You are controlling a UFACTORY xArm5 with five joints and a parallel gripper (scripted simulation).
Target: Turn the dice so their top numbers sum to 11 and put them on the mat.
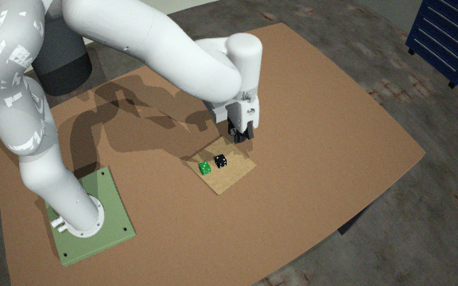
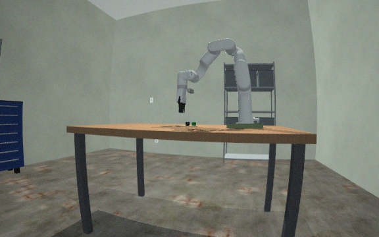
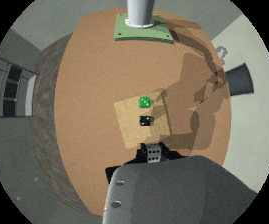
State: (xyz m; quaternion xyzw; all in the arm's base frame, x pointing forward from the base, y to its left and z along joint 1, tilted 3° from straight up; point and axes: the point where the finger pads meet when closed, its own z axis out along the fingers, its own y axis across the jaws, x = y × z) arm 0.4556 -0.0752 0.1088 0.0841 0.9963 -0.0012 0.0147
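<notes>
The black die is 100 mm below my hand, 50 mm behind it and 10 mm to the left of it. Round my hand: tan mat: 120 mm below, 50 mm behind, 10 mm to the left; green die: 100 mm below, 100 mm behind, 20 mm to the left; white die: 10 mm below.
</notes>
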